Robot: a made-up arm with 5 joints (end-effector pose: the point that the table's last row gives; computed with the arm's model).
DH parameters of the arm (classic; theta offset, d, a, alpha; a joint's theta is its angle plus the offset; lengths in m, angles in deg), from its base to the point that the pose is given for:
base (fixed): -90 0.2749 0.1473 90
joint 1: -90 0.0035 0.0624 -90
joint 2: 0 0.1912 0.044 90
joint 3: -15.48 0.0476 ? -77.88
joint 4: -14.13 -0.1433 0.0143 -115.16
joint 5: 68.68 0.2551 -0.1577 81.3
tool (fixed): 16.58 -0.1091 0 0
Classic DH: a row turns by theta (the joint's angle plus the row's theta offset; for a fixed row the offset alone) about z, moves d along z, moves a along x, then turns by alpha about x.
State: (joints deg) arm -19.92 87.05 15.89 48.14 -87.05
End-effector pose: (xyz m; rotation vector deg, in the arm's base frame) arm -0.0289 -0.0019 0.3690 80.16 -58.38 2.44
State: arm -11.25 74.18 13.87 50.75 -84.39
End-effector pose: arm -0.0303 0.0050 0.3437 73.77 -44.59 5.22
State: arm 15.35 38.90 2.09 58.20 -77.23
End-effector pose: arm -0.0505 -0.0069 0.3245 57.41 -8.25 4.63
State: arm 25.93 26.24 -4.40 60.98 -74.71
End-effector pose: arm -0.0463 -0.0098 0.3432 53.05 2.81 0.21
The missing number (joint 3, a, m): 0.0915
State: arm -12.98 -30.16 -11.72 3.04 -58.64
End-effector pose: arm 0.2423 -0.0984 0.1989 95.04 129.56 -37.09
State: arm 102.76 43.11 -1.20 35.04 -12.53
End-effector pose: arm 0.0171 0.0180 0.3393 -1.01 67.38 -13.93
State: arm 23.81 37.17 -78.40 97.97 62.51
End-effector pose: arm 0.0246 -0.5247 0.3957 -36.34 -50.04 -166.42
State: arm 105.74 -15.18 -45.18 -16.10 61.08
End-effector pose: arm 0.1506 -0.4194 0.2963 -149.70 -67.86 13.13
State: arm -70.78 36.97 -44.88 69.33 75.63
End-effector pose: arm 0.1328 -0.3134 0.0519 -10.75 27.93 -155.36
